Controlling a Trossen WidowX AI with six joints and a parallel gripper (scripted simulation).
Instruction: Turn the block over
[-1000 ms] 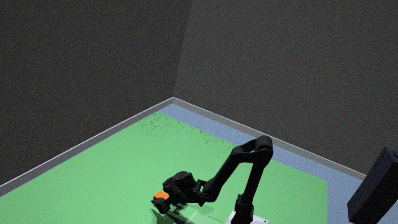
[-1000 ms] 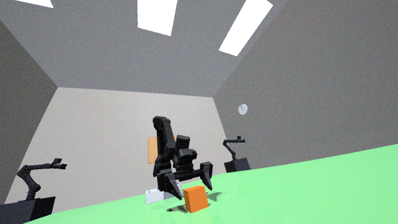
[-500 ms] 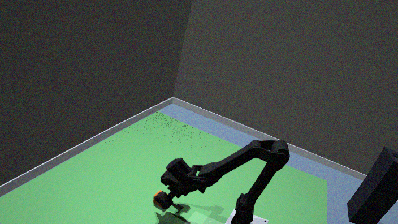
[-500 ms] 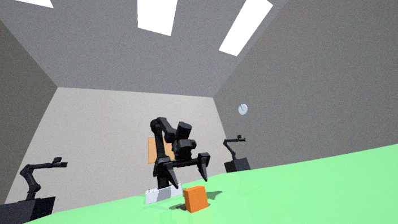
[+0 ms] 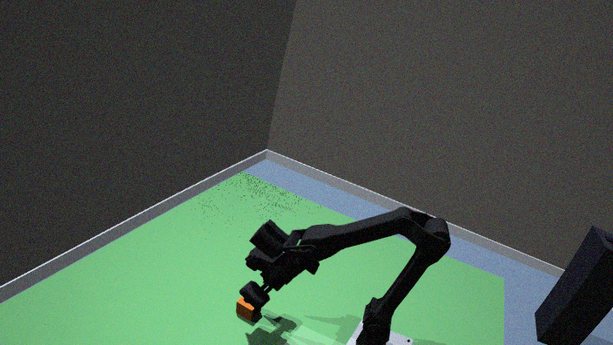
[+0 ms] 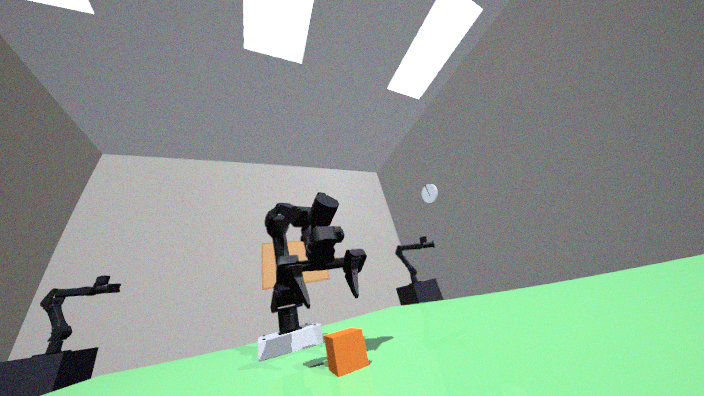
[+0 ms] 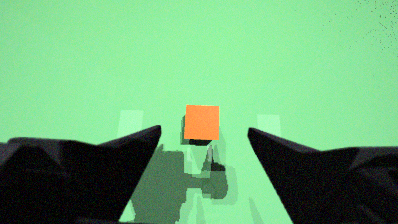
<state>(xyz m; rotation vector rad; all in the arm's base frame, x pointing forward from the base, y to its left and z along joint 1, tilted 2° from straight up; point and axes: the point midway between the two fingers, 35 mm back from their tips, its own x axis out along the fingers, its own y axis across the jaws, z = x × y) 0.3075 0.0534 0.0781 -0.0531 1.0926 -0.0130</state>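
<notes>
The orange block is 7 cm below my gripper tip.
</notes>
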